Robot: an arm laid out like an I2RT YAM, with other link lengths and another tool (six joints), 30 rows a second.
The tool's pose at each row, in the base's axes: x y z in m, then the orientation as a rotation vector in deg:
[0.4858, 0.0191, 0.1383, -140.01, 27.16, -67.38]
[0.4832, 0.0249, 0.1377, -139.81, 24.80, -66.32]
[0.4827, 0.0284, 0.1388, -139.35, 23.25, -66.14]
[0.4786, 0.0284, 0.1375, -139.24, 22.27, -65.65]
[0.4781, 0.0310, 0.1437, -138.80, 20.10, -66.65]
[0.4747, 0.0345, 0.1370, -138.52, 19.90, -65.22]
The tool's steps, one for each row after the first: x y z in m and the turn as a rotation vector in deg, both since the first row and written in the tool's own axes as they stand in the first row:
[-0.0046, -0.0044, -0.0006, 1.39, -1.08, -0.93]
[-0.0057, -0.0079, -0.0009, 2.45, -1.38, -1.55]
[-0.0090, -0.0067, -0.0035, 3.05, -1.86, -1.93]
[-0.0064, -0.0119, -0.0069, 4.09, -1.44, -3.28]
[-0.0145, -0.0113, -0.0051, 4.70, -2.42, -2.87]

